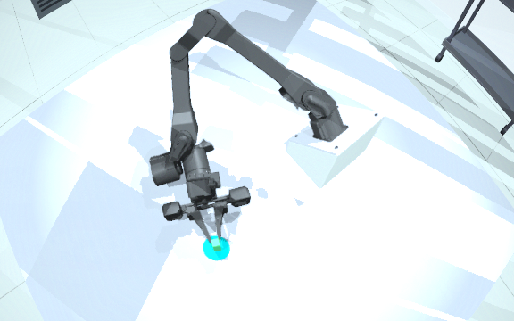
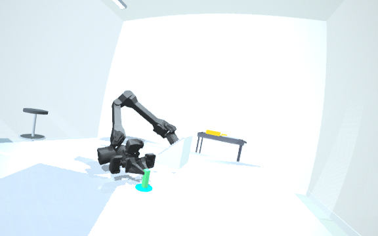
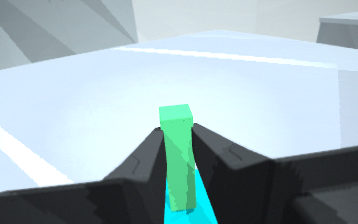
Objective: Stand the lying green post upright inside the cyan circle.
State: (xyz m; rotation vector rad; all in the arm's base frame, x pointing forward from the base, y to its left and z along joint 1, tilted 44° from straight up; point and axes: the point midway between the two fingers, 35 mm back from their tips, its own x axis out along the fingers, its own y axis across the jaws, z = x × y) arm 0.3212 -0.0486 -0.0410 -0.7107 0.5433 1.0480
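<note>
Now: the green post 20 mm below my gripper tip. Also, from my gripper tip: cyan circle (60 mm below).
</note>
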